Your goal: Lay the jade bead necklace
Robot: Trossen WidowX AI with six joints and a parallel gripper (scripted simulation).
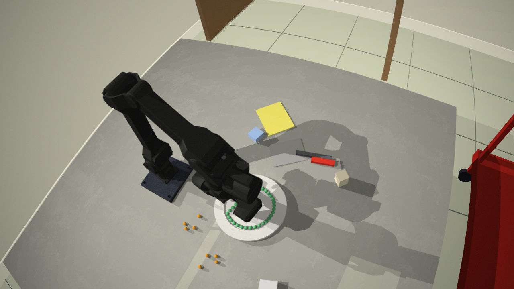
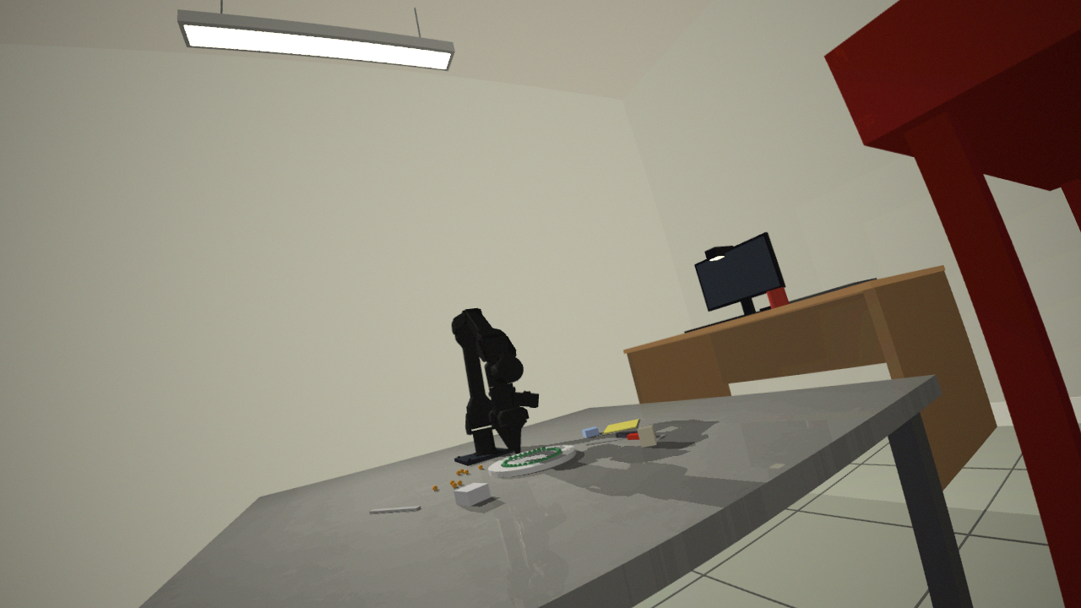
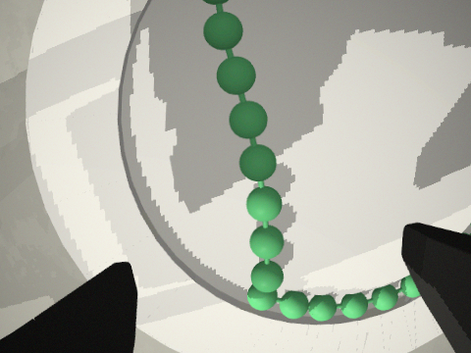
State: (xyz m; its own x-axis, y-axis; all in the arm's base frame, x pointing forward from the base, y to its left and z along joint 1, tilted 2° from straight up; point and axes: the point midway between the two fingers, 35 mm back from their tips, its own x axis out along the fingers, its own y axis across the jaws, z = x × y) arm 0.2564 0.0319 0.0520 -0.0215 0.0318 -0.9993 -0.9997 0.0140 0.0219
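Right now the inner disc is 30 mm ahead of my gripper tip, 30 mm to the left of it and 20 mm below it. Round my gripper tip: blue cube: 100 mm behind, 230 mm to the left, 20 mm below; grey sheet: 20 mm ahead, 230 mm to the left, 30 mm below; bead board: 30 mm ahead, 30 mm to the left, 30 mm below.
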